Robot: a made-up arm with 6 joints. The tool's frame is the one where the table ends. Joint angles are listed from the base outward.
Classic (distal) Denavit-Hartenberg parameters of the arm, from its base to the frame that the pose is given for. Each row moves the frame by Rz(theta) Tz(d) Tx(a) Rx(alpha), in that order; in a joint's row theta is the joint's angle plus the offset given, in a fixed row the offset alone. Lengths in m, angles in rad.
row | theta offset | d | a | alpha
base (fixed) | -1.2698 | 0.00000 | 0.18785 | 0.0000
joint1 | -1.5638 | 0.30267 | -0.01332 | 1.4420
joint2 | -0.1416 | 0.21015 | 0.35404 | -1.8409
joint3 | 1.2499 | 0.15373 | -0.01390 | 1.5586
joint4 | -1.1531 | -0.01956 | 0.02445 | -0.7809
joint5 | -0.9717 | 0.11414 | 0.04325 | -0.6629
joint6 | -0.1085 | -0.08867 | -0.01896 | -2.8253
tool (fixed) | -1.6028 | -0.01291 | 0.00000 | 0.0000
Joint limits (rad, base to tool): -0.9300..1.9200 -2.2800..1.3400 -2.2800..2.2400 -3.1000..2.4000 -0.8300..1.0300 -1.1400..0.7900
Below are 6 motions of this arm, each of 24 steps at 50 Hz.
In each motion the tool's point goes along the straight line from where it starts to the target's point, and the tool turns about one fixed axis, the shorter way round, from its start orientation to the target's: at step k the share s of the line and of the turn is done. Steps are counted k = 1, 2, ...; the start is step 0. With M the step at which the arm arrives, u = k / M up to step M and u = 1 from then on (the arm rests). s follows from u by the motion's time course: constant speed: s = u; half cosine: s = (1 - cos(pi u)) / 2; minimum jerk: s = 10 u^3 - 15 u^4 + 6 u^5.
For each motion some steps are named. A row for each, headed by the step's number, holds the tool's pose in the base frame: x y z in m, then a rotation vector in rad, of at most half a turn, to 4 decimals.
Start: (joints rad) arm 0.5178 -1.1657 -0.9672 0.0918 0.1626 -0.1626
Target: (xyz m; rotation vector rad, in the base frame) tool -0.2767 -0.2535 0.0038 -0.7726 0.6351 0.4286
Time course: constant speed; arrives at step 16
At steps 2, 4, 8, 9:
2: -0.2907 -0.1848 0.0233 -0.2392 0.6083 0.3423
4: -0.2887 -0.1946 0.0205 -0.3151 0.6138 0.3555
8: -0.2847 -0.2143 0.0149 -0.4672 0.6233 0.3810
9: -0.2837 -0.2192 0.0135 -0.5053 0.6253 0.3872

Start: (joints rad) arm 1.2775 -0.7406 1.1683 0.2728 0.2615 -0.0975
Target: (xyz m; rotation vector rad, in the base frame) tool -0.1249 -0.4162 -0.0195 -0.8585 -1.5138 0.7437
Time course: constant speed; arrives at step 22
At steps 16, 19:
16: -0.1185 -0.4445 0.0132 -0.8757 -1.5446 0.7634
19: -0.1217 -0.4304 -0.0031 -0.8671 -1.5292 0.7535

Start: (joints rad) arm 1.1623 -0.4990 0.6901 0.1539 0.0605 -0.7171
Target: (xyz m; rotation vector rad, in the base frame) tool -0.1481 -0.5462 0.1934 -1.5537 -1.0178 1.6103
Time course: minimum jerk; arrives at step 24
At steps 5, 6, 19, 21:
5: -0.1586 -0.5485 0.1961 -1.6968 -0.6333 1.6849
6: -0.1581 -0.5484 0.1960 -1.6915 -0.6497 1.6825
19: -0.1488 -0.5464 0.1936 -1.5646 -0.9920 1.6166
21: -0.1483 -0.5462 0.1934 -1.5564 -1.0114 1.6119

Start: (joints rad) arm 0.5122 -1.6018 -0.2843 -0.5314 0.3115 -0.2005
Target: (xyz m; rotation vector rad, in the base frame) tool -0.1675 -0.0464 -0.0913 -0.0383 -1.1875 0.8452
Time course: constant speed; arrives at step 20
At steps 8, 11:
8: -0.1754 -0.0453 -0.0818 0.0092 -0.8439 0.6004
11: -0.1735 -0.0456 -0.0842 -0.0023 -0.9298 0.6616

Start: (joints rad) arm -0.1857 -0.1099 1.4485 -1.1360 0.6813 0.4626
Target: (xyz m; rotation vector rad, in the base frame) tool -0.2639 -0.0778 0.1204 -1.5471 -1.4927 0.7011
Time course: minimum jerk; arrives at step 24
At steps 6, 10, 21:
6: -0.3632 -0.0975 0.3041 -0.5804 -0.5324 0.7574
10: -0.3363 -0.0921 0.2543 -0.8425 -0.7914 0.7669
21: -0.2657 -0.0782 0.1237 -1.5298 -1.4754 0.7046

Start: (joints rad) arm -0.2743 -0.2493 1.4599 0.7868 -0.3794 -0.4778
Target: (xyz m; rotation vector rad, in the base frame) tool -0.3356 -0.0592 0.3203 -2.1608 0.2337 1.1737
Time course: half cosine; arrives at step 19
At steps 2, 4, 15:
2: -0.3530 -0.0548 0.3159 -2.0336 0.3564 0.5037
4: -0.3516 -0.0551 0.3162 -2.0484 0.3479 0.5561
15: -0.3375 -0.0587 0.3198 -2.1533 0.2489 1.0992

